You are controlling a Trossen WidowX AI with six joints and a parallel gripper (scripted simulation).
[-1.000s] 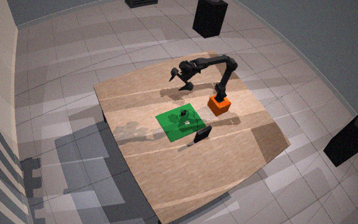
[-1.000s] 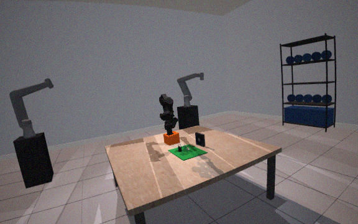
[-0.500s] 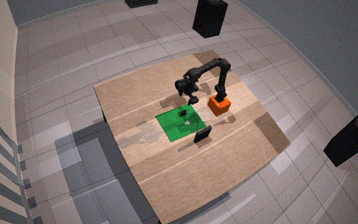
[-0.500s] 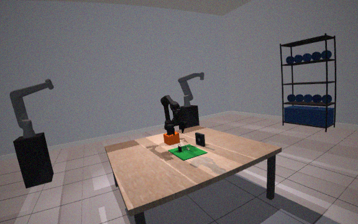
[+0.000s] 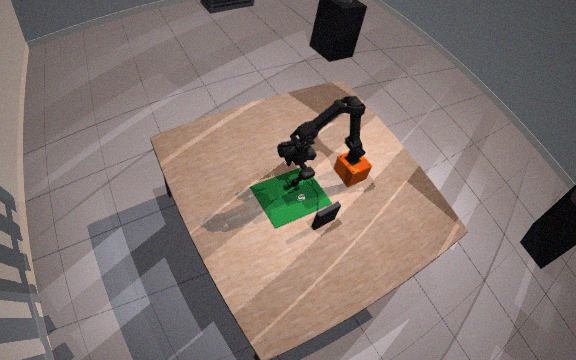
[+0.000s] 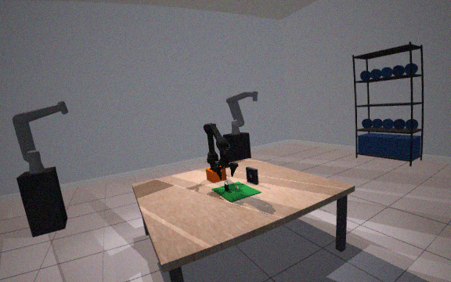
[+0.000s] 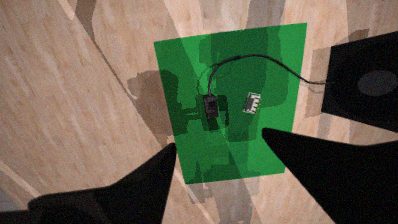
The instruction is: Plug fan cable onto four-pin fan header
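My gripper tip is now 2 cm past the dark plug and 8 cm above it. Round my gripper tip: black fan 1 cm behind, 23 cm to the left, 4 cm below; green board 3 cm ahead, 4 cm to the left, 11 cm below.
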